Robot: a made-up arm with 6 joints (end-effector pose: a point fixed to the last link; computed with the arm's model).
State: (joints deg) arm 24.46 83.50 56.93 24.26 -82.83 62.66
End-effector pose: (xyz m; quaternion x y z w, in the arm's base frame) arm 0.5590 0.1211 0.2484 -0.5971 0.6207 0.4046 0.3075
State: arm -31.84 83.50 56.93 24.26 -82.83 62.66
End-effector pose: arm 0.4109 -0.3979 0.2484 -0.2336 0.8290 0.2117 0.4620
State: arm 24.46 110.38 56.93 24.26 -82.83 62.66
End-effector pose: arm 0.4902 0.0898 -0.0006 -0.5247 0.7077 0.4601 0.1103
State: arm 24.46 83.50 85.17 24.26 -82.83 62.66
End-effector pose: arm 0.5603 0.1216 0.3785 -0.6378 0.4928 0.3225 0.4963
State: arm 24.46 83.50 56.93 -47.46 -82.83 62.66
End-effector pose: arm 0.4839 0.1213 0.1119 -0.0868 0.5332 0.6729 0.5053
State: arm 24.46 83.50 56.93 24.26 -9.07 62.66
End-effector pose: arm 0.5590 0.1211 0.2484 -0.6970 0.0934 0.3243 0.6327
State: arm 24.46 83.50 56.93 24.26 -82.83 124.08
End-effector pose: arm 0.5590 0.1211 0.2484 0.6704 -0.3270 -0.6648 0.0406
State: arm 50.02 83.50 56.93 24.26 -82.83 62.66
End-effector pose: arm 0.4520 0.3504 0.2484 -0.7196 0.4732 0.4626 0.2104
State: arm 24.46 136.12 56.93 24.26 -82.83 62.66
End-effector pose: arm 0.3348 0.0191 -0.1825 0.4284 -0.7547 -0.4897 0.0844
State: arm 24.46 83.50 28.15 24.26 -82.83 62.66
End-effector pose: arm 0.5002 0.0943 0.1327 -0.5185 0.7124 0.4631 0.0960
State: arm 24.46 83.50 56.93 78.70 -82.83 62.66
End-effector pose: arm 0.5504 0.2217 0.3162 -0.8410 0.5284 0.0904 0.0735
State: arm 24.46 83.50 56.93 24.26 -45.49 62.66
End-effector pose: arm 0.5590 0.1211 0.2484 -0.6827 0.3730 0.3836 0.4976
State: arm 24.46 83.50 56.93 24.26 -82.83 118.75
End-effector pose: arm 0.5590 0.1211 0.2484 0.6715 -0.3576 -0.6489 0.0093
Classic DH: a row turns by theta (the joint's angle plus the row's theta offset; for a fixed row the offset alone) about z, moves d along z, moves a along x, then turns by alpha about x. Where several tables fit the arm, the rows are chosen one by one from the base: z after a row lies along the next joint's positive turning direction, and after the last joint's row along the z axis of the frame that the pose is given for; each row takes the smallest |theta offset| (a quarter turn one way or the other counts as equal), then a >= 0, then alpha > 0; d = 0 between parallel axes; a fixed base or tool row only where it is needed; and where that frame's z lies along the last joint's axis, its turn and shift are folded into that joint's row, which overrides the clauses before.
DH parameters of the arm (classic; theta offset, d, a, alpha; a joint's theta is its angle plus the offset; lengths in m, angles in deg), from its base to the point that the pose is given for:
joint 1: 0 0.282 0 -90
joint 2: -90 0 0.303 180
joint 3: 0 0 0 -90
joint 4: 0 -0.261 0 90
joint 5: 0 0.133 0 -90
joint 6: 90 0 0 90
tool (fixed): -90 0 0 0

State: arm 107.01 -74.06 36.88 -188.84 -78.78 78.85
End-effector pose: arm -0.0076 -0.4245 0.6017 -0.4831 0.3801 -0.3754 0.6937
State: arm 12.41 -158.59 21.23 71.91 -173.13 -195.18
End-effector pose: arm -0.3544 -0.1203 -0.1257 -0.7226 -0.0488 0.0230 0.6892
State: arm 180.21 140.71 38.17 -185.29 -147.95 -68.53
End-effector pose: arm -0.1467 -0.1330 -0.2099 0.1874 -0.7762 0.4974 0.3390
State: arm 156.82 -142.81 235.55 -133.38 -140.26 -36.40
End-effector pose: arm -0.1233 -0.0466 0.0311 0.5535 -0.3400 -0.2772 0.7080
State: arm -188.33 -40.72 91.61 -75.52 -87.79 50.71
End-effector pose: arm 0.2801 -0.0074 0.7913 -0.4792 0.5393 -0.5981 0.3490
